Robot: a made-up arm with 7 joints.
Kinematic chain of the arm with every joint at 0, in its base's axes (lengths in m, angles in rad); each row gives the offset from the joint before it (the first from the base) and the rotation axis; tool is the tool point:
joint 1: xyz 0 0 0.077 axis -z
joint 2: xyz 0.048 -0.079 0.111 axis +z
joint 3: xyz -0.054 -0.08 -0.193 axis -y
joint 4: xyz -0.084 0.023 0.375 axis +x
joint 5: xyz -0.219 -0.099 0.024 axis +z
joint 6: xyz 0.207 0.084 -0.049 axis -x
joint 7: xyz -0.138 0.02 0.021 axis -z
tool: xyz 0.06 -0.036 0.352
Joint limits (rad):
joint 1: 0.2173..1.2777
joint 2: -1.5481..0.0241
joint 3: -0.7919..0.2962
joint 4: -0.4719..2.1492
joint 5: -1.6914..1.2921
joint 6: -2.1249..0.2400
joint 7: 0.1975..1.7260
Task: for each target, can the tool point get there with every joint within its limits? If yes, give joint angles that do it. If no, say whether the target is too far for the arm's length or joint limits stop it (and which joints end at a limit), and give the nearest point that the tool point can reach.
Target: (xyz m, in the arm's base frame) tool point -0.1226 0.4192 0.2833
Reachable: yes | joints 0.9325 -1.0062 -0.3685 1.6831 -1.2525 -0.6841 1.0889
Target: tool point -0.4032 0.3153 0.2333
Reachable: yes | joints 0.5742 -0.5617 -0.2360 1.3630 -1.1499 -1.1588 0.9783
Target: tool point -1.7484 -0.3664 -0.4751
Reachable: no: too far | nearest point -0.7189 -0.1507 0.0751 | short by 1.187 m
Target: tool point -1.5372 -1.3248 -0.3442
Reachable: no: too far | nearest point -0.6349 -0.3833 0.1348 | short by 1.389 m
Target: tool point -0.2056 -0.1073 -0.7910
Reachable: no: joint limits stop it (at a limit: joint 1, joint 2, joint 3, joint 6, joint 7) | nearest point -0.3324 -0.0778 -0.1494 | short by 0.655 m
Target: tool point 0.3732 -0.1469 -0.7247
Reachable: no: joint limits stop it (at a limit: joint 1, joint 2, joint 3, joint 6, joint 7) | nearest point 0.3436 0.0072 -0.1409 | short by 0.605 m
